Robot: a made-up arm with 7 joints.
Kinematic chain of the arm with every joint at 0, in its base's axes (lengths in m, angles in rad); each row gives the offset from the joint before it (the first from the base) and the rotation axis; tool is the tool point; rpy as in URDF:
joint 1: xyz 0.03 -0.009 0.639 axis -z
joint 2: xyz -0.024 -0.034 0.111 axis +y
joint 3: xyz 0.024 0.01 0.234 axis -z
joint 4: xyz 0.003 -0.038 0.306 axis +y
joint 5: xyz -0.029 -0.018 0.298 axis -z
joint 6: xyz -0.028 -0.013 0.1 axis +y
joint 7: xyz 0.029 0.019 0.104 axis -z
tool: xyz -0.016 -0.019 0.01 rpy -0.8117 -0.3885 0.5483
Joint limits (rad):
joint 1: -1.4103..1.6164
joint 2: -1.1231..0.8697
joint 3: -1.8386..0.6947
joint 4: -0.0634..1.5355
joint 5: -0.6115..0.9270
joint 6: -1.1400..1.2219
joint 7: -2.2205..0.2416
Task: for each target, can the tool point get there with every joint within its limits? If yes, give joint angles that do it. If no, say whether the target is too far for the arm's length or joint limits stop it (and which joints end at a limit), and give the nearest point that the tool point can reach.
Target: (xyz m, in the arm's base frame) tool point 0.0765 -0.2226 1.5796
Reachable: yes | joints 1.1681 -0.2989 -0.0803 1.1078 -0.3402 0.5442 -0.9331
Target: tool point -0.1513 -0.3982 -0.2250
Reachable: no: joint limits stop it (at a limit: joint 1, joint 2, joint 4, joint 7) | nearest point -0.0904 -0.6829 0.7009 | short by 0.971 m
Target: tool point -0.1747 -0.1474 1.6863
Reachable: yes | joints 0.4473 -0.2987 0.4434 0.4239 0.3869 0.9182 -0.8971
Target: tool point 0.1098 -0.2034 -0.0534
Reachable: no: joint limits stop it (at a limit: joint 2, joint 4, joint 7) | nearest point 0.2785 -0.6145 0.7093 | short by 0.883 m
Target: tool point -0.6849 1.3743 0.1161
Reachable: no: too far | nearest point -0.4249 0.8712 1.0123 | short by 1.060 m
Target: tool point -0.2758 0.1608 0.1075
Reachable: no: joint limits stop it (at a limit: joint 1, joint 2, joint 4, joint 7) | nearest point -0.0800 0.6205 0.7652 | short by 0.826 m
